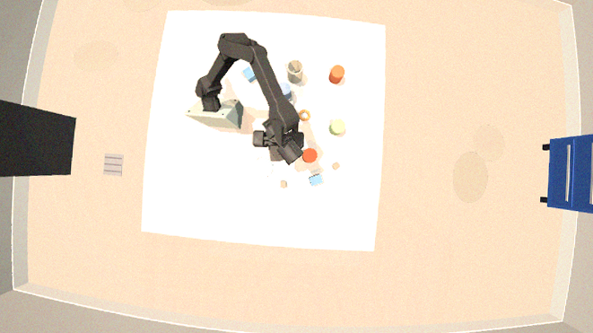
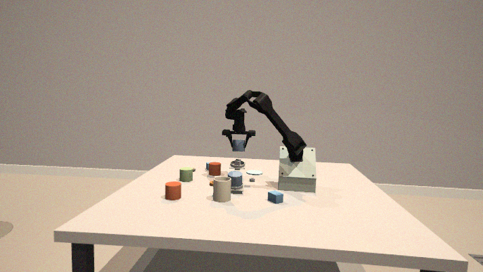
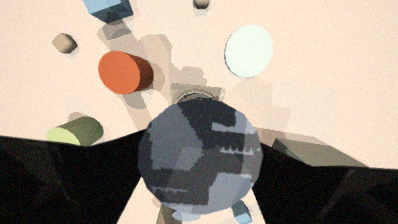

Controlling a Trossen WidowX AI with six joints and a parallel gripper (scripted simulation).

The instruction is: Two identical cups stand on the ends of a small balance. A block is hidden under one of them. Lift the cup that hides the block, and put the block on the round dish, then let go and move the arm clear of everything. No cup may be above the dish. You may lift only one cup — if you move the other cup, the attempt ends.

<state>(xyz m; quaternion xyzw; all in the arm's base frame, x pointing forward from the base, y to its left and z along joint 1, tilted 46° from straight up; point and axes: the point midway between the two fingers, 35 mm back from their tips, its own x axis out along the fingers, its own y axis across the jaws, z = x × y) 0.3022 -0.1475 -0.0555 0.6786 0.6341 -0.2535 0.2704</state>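
Now: gripper tip 8 cm above the grey block and 1 cm to the right of it. The rest, counted from my gripper tip: pale round dish (17 cm below, 11 cm to the right, 10 cm behind); then green cylinder (26 cm ahead, 13 cm below, 12 cm to the left); then nut (16 cm below, 8 cm to the left, 8 cm behind).
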